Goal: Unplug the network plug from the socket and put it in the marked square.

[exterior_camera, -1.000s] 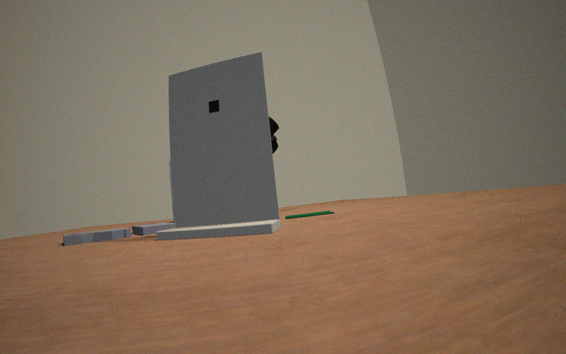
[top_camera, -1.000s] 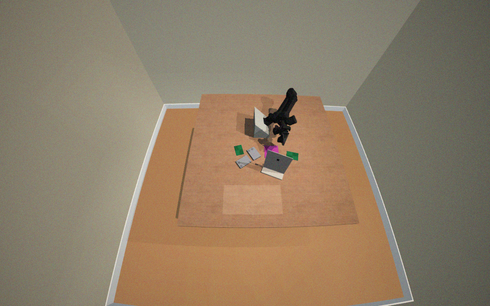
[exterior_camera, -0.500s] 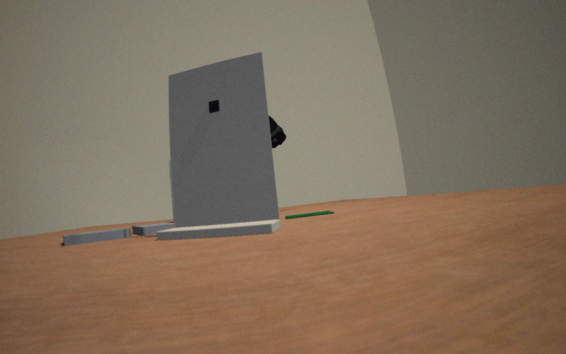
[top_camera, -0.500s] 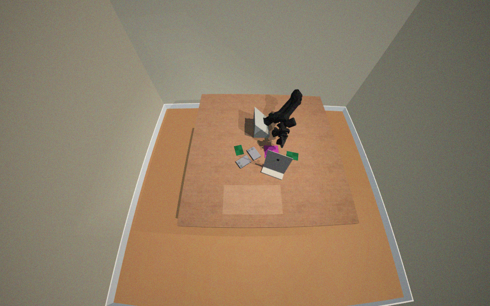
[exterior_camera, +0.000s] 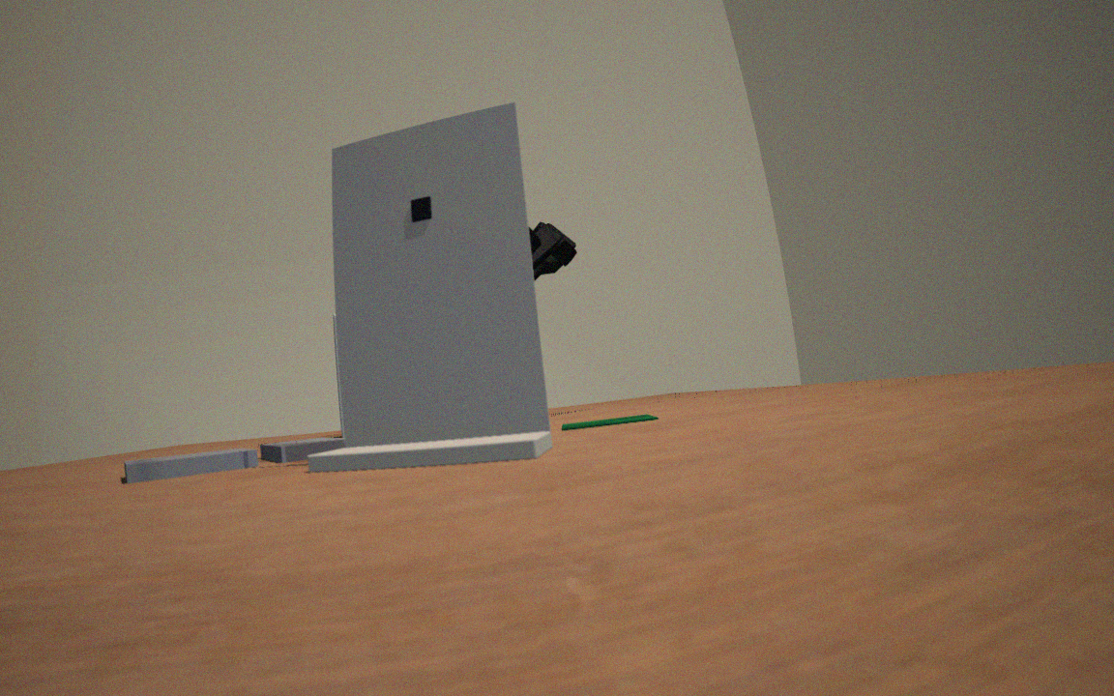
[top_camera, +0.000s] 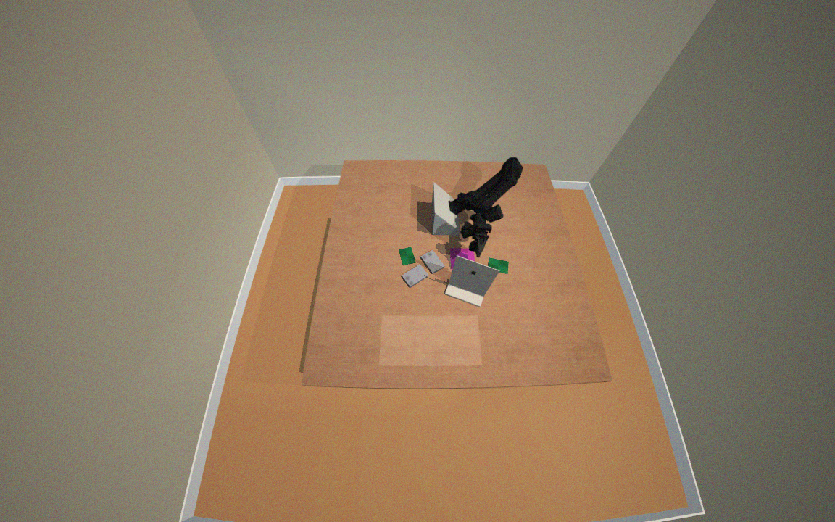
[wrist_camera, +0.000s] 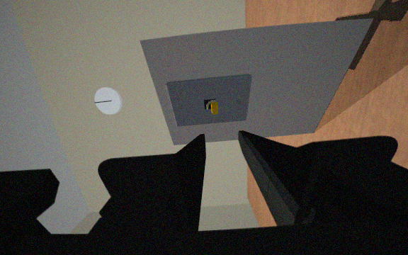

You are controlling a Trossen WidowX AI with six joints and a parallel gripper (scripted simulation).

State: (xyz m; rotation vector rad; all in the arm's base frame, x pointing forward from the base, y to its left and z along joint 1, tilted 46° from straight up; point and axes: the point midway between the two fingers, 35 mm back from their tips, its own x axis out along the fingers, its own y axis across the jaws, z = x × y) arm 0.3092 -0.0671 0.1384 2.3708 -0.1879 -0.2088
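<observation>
Now: the network plug 70 mm ahead of my gripper tip and 30 mm to the right of it. Round my gripper tip: grey panel (90 mm ahead, 40 mm to the right, 70 mm below); magenta marked square (90 mm behind, 20 mm to the right, 190 mm below).
</observation>
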